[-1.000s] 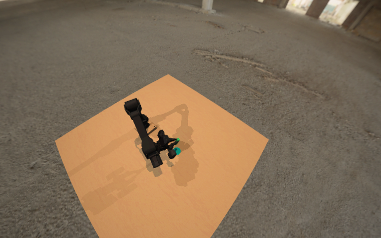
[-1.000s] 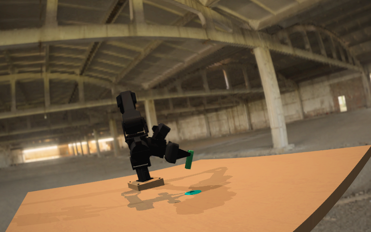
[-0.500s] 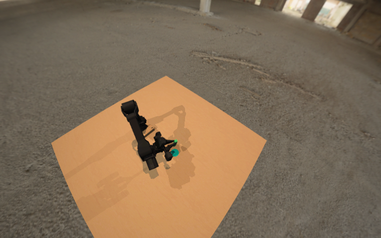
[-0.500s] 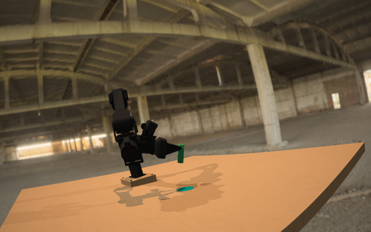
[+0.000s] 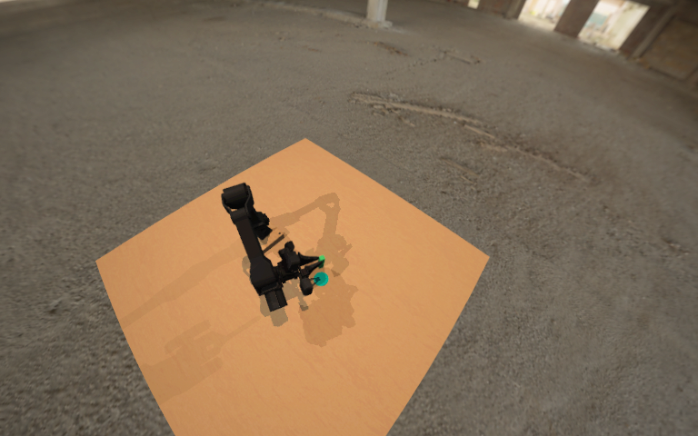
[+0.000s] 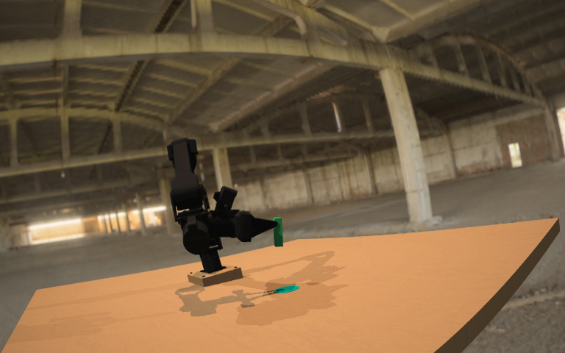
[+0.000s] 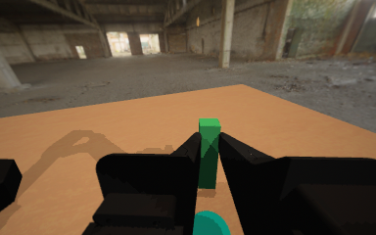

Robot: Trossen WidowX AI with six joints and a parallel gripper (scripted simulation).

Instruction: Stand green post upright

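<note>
The cyan circle lies 1 cm to the right of my gripper tip and 16 cm below it. From my gripper tip the other things lie so: green post 2 cm below.
</note>
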